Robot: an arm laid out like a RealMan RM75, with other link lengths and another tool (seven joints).
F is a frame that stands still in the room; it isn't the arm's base.
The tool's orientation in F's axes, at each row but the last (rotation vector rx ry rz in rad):
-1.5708, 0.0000, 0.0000
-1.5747, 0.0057, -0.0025
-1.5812, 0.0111, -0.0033
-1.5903, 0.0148, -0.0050
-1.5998, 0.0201, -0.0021
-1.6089, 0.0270, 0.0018
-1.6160, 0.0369, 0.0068
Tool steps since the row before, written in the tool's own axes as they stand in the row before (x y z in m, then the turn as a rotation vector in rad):
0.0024, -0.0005, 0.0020, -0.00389, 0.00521, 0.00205
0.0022, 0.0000, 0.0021, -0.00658, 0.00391, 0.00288
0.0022, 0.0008, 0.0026, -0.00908, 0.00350, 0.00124
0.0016, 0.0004, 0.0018, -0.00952, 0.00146, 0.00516
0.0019, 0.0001, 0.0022, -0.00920, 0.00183, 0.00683
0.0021, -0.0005, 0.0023, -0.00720, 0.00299, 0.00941
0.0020, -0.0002, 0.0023, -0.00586, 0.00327, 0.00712
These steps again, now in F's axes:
0.0024, 0.0020, 0.0005, -0.00389, 0.00205, -0.00521
0.0022, 0.0021, 0.0000, -0.00657, 0.00290, -0.00391
0.0022, 0.0026, -0.0008, -0.00909, 0.00129, -0.00347
0.0016, 0.0018, -0.0004, -0.00946, 0.00525, -0.00150
0.0019, 0.0022, -0.0002, -0.00912, 0.00690, -0.00192
0.0021, 0.0023, 0.0004, -0.00711, 0.00941, -0.00322
0.0020, 0.0023, 0.0000, -0.00582, 0.00708, -0.00343

